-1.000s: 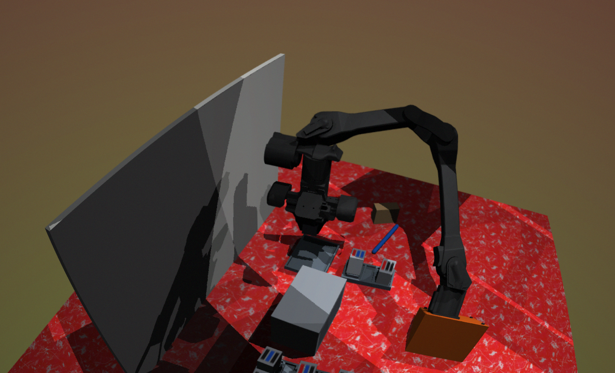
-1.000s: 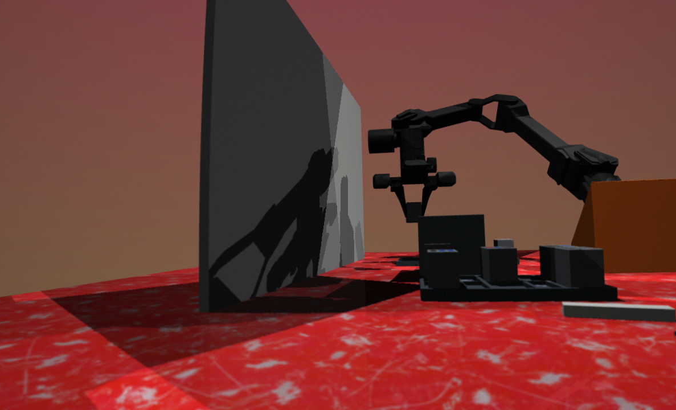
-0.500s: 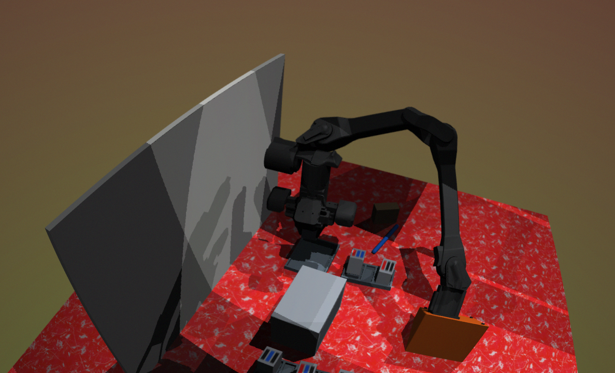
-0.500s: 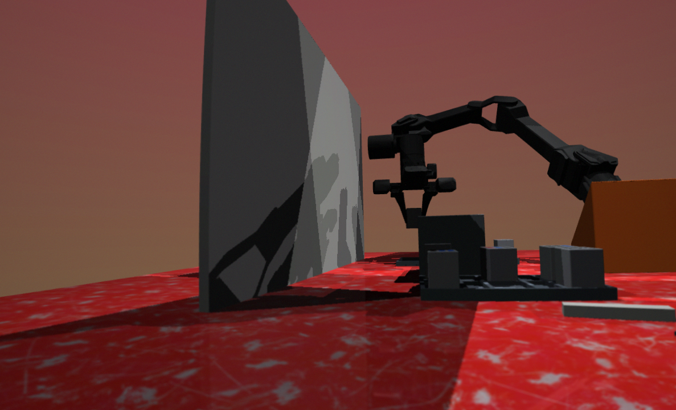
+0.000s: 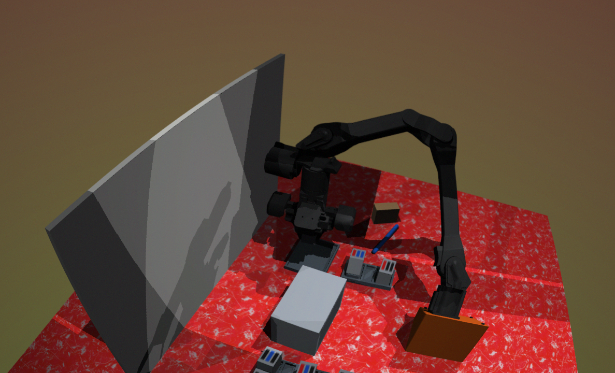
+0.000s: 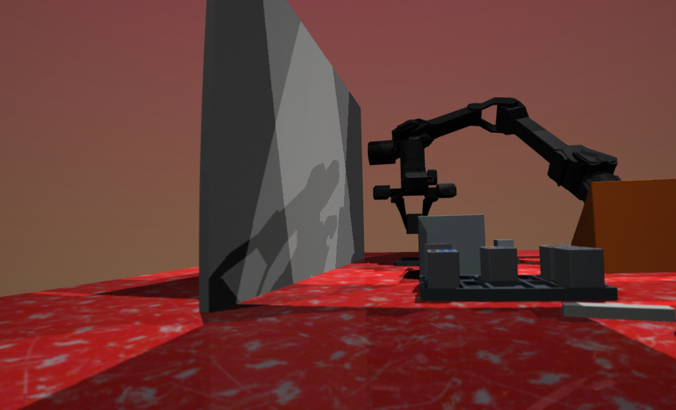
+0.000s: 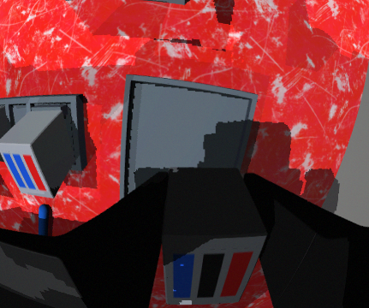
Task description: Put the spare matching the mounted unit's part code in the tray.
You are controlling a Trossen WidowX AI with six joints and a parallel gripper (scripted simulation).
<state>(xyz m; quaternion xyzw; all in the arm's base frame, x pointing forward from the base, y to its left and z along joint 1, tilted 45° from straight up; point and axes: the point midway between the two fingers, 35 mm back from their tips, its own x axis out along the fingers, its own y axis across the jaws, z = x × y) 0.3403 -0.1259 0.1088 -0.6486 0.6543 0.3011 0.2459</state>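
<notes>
The tray is 80 mm below my gripper tip, 30 mm to the right of it and 10 mm behind it. Round my gripper tip: grey panel 180 mm ahead, 160 mm to the left, 140 mm above; dark grey spare 20 mm to the right, 20 mm above; blue pen 170 mm behind, 160 mm to the right, 80 mm below.
</notes>
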